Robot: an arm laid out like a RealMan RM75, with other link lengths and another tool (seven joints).
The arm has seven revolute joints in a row. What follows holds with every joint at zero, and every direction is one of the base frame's. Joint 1 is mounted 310.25 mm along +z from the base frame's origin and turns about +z. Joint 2 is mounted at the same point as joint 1 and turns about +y. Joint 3 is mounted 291.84 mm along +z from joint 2 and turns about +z. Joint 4 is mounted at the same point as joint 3 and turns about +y. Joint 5 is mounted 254.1 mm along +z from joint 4 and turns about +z. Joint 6 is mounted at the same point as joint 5 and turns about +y. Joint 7 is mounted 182.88 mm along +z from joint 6 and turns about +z. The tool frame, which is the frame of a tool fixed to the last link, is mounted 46 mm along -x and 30 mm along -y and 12 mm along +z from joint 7; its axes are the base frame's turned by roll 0, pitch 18.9 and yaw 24 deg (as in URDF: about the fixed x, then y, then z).
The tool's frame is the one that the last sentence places.
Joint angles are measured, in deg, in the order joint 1, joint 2, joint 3, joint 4, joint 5, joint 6, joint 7. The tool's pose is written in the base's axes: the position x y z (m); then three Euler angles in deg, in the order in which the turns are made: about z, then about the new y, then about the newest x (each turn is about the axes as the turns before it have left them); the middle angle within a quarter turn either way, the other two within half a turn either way. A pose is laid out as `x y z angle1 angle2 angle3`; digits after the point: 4 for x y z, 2 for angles.
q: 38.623, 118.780, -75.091, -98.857, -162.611, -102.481, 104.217
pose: 0.1048 0.4563 0.0851 -34.46 -40.72 -135.44
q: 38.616, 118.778, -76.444, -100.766, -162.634, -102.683, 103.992
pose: 0.0944 0.4517 0.0842 -32.40 -41.42 -135.10
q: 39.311, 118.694, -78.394, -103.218, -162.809, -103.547, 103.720
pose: 0.0776 0.4448 0.0821 -29.27 -42.92 -134.88
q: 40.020, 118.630, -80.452, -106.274, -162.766, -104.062, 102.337
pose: 0.0570 0.4354 0.0800 -24.19 -44.73 -135.06
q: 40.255, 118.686, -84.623, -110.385, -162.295, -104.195, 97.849
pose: 0.0321 0.4142 0.0680 -12.78 -49.29 -138.33
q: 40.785, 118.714, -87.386, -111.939, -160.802, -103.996, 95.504
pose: 0.0162 0.3993 0.0555 -3.63 -51.30 -143.22
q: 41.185, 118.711, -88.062, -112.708, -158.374, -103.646, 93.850
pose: 0.0049 0.3893 0.0496 3.09 -50.98 -147.52
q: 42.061, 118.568, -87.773, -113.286, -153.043, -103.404, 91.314
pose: -0.0121 0.3739 0.0437 13.05 -48.73 -154.61
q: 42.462, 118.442, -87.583, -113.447, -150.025, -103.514, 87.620
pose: -0.0183 0.3630 0.0403 21.08 -48.07 -159.88
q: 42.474, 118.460, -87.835, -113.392, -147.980, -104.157, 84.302
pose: -0.0186 0.3527 0.0355 27.89 -47.77 -165.01
